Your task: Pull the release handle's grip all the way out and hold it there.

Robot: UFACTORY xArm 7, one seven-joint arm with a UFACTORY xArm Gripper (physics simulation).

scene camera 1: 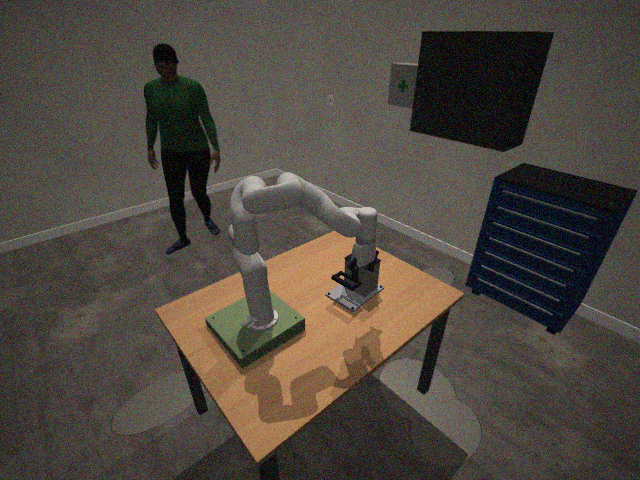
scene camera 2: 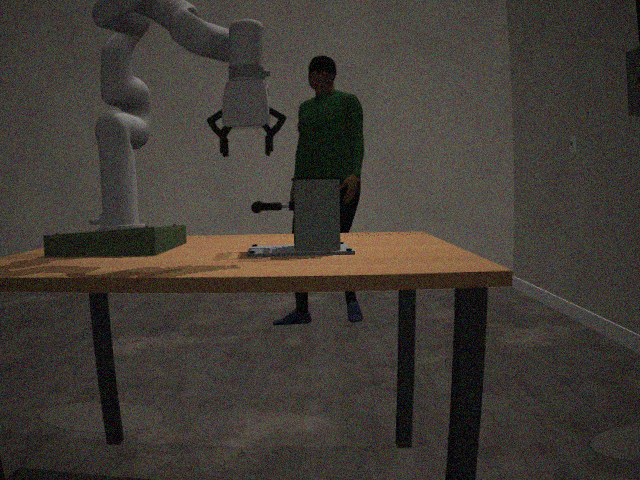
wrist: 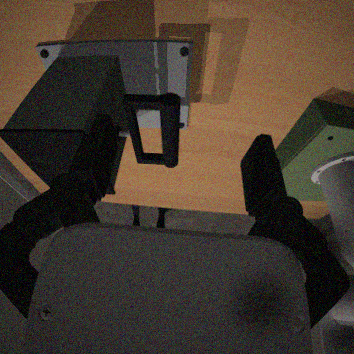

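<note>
The release handle's black grip [scene camera 1: 345, 282] [scene camera 2: 258, 207] [wrist: 171, 131] is a rectangular loop on the side of a dark grey box [scene camera 1: 369, 283] [scene camera 2: 316, 217] [wrist: 65, 95] that faces the arm's base. A short stretch of thin metal rod shows between grip and box in scene camera 2. The box stands on a metal baseplate [scene camera 2: 268, 251] [wrist: 175, 75]. My gripper [scene camera 2: 246, 153] [wrist: 182, 138] is open and empty, pointing down. In scene camera 2 it hangs above the grip, apart from it. In the wrist view the grip appears between the fingers, farther from the camera. Scene camera 1 partly hides the fingertips.
The arm's green base block [scene camera 1: 232, 334] [scene camera 2: 103, 245] [wrist: 310, 160] sits on the wooden table [scene camera 1: 310, 356] [scene camera 2: 403, 258] [wrist: 280, 65]. A person in green [scene camera 1: 178, 113] [scene camera 2: 330, 134] stands beyond the table. A blue drawer cabinet [scene camera 1: 537, 253] stands at the right in scene camera 1.
</note>
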